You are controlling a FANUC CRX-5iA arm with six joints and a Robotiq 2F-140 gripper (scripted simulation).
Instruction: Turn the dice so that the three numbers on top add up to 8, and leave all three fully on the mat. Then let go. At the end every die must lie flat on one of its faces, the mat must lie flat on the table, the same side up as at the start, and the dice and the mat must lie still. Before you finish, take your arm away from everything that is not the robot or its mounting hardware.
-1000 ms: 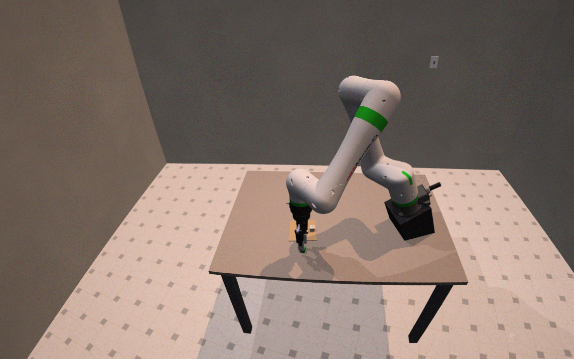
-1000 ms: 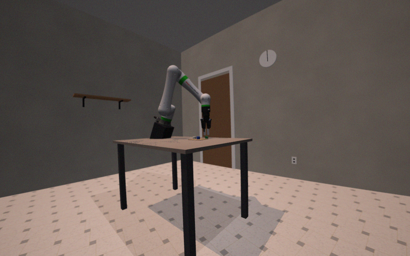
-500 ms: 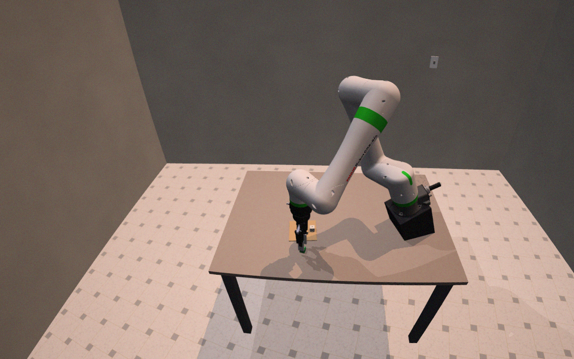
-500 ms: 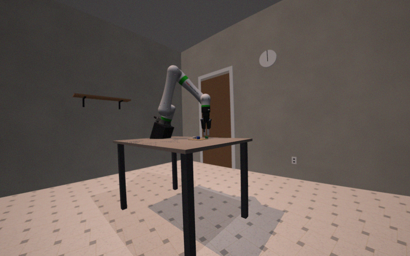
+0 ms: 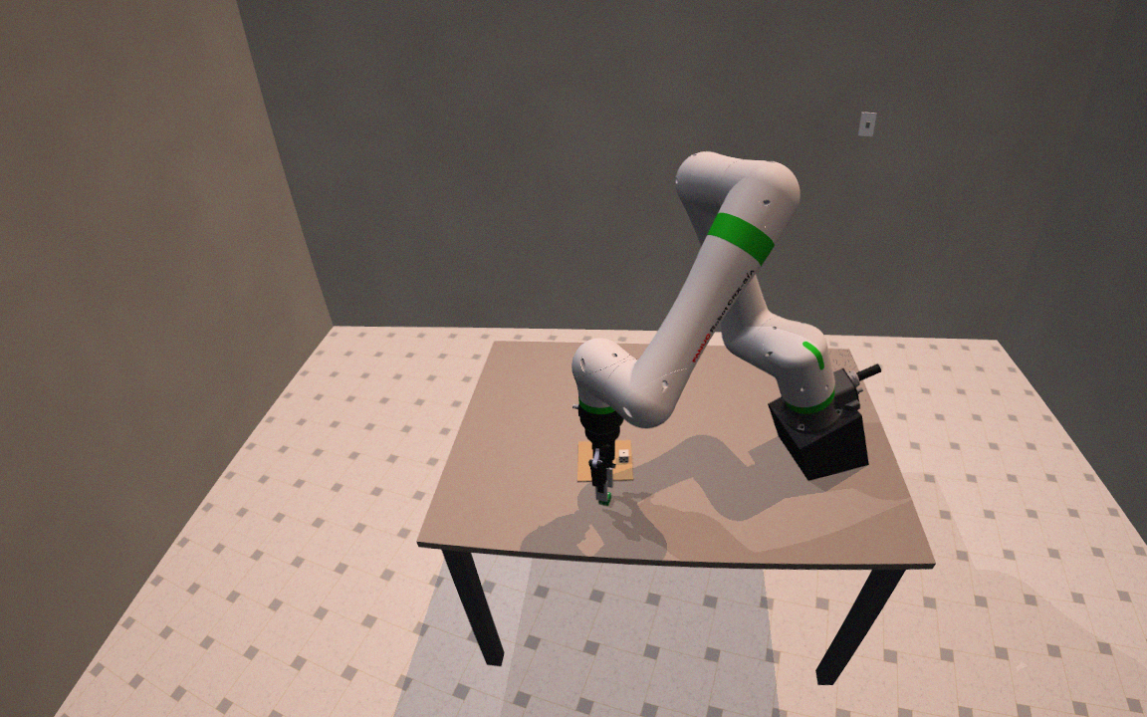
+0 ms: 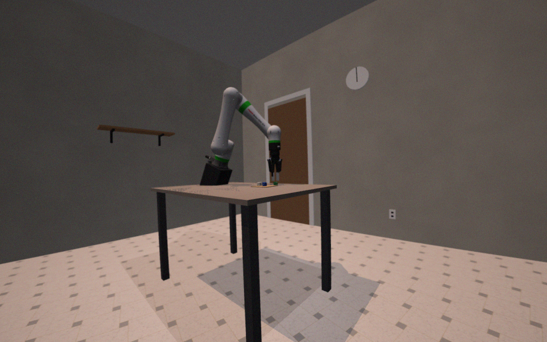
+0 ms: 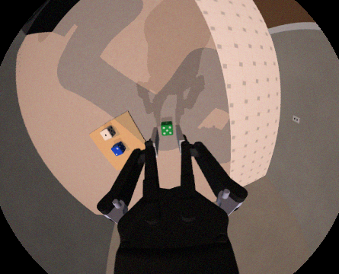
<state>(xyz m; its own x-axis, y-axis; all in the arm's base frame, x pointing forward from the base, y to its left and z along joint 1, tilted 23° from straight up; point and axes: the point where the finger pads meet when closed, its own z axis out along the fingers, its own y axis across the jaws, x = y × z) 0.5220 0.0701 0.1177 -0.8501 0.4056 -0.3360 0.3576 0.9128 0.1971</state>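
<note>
Now: the green die 50 mm below my hand. The rest, counted from my hand: mat 10 mm behind, 130 mm to the right, 60 mm below; then blue die 10 mm behind, 130 mm to the right, 50 mm below; then white die 60 mm behind, 130 mm to the right, 50 mm below.
</note>
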